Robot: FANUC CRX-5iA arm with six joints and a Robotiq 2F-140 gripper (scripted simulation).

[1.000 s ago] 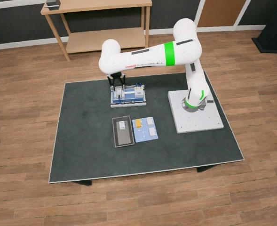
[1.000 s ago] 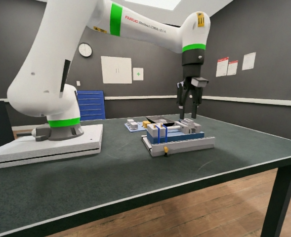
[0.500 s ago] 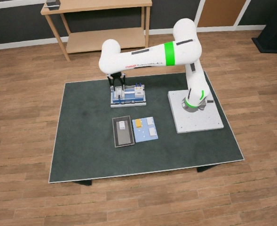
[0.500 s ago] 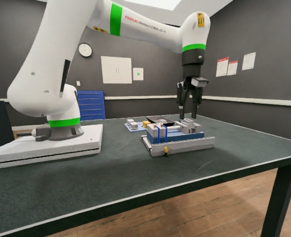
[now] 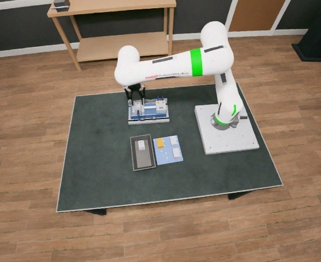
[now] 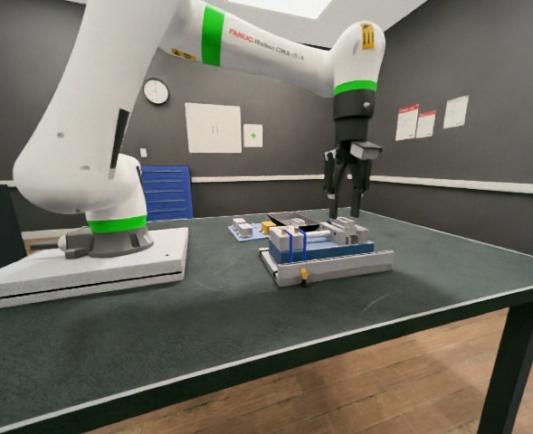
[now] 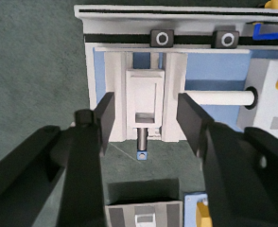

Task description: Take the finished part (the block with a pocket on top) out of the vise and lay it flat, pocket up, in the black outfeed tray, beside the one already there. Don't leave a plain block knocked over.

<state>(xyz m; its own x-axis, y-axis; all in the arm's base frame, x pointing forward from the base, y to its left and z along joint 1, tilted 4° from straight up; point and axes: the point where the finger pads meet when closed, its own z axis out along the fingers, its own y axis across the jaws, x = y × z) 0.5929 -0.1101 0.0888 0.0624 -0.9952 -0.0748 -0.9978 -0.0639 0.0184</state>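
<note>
Right now the pocketed part is 50 mm below my hand. From my hand the other things lie so: light blue plate 200 mm behind, 300 mm to the left, 150 mm below; yellow block 150 mm behind, 260 mm to the left, 120 mm below.
</note>
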